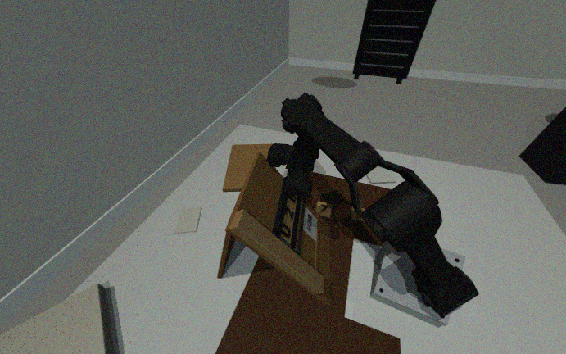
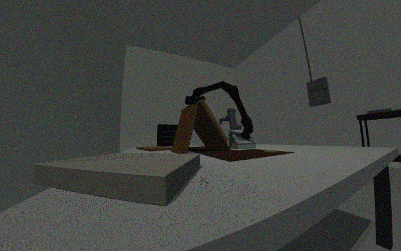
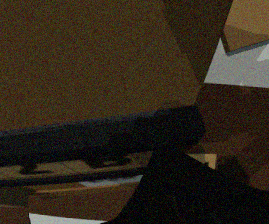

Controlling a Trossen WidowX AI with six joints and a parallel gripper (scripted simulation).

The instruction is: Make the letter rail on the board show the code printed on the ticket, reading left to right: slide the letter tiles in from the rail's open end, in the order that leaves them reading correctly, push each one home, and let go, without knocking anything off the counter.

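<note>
The white ticket is 80 mm below my gripper tip, 60 mm behind it and 50 mm to the left of it. From my gripper tip the other things lie so: brown mat (180 mm below, 150 mm behind, 120 mm to the left); flat tan panel (270 mm to the right, 220 mm ahead, 170 mm below).
</note>
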